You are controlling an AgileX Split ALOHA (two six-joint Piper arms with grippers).
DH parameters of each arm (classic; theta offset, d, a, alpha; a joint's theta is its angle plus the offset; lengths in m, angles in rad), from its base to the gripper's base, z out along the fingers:
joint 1: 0 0.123 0 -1.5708
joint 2: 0.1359 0 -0.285 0
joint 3: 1.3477 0 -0.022 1.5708
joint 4: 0 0.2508 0 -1.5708
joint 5: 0 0 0.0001 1.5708
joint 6: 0 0.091 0 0
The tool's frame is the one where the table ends.
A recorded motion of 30 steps. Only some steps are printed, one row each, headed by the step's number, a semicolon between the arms.
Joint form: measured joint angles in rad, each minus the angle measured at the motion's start. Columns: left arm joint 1, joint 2, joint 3, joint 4, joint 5, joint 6; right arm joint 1, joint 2, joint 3, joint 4, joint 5, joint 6.
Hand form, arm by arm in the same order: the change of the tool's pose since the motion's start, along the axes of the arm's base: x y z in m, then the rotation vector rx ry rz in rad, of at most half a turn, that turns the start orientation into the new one. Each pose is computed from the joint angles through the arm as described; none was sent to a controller.
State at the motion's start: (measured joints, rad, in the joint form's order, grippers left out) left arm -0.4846 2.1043 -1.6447 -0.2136 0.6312 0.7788; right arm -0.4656 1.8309 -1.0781 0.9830 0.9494 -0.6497
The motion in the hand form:
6: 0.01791 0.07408 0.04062 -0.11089 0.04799 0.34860; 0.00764 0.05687 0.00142 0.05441 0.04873 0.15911
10: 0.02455 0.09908 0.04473 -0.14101 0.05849 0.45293; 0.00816 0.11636 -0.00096 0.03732 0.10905 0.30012
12: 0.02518 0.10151 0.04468 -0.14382 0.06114 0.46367; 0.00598 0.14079 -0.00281 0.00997 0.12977 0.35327
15: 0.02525 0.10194 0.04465 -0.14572 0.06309 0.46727; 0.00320 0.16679 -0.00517 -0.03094 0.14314 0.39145
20: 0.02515 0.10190 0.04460 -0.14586 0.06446 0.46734; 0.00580 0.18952 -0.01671 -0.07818 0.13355 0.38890
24: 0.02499 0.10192 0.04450 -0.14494 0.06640 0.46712; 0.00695 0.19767 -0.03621 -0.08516 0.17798 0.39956
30: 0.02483 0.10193 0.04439 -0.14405 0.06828 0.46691; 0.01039 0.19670 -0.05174 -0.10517 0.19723 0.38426
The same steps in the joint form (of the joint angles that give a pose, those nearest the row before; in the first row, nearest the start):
6: 0.1626 -0.0957 0.0000 0.0238 0.0667 -0.2506; 0.1600 -0.0011 0.0000 -0.0045 0.0530 0.0540
10: 0.2195 -0.1054 0.0000 0.0269 0.0713 -0.3110; 0.3426 -0.0011 -0.0002 -0.0480 0.0416 0.1365
12: 0.2251 -0.1054 0.0000 0.0269 0.0724 -0.3174; 0.4219 -0.0011 -0.0002 -0.0771 0.0207 0.1758
15: 0.2262 -0.1054 0.0000 0.0260 0.0731 -0.3203; 0.5099 -0.0011 -0.0002 -0.1106 -0.0233 0.2295
20: 0.2262 -0.1054 0.0000 0.0252 0.0743 -0.3203; 0.5896 0.0279 -0.0002 -0.1173 -0.1202 0.2616
24: 0.2262 -0.1054 0.0000 0.0252 0.0764 -0.3203; 0.6152 0.0837 -0.0002 -0.1158 -0.1412 0.2650
30: 0.2262 -0.1054 0.0000 0.0252 0.0785 -0.3203; 0.6165 0.1263 -0.0002 -0.1191 -0.1774 0.2621

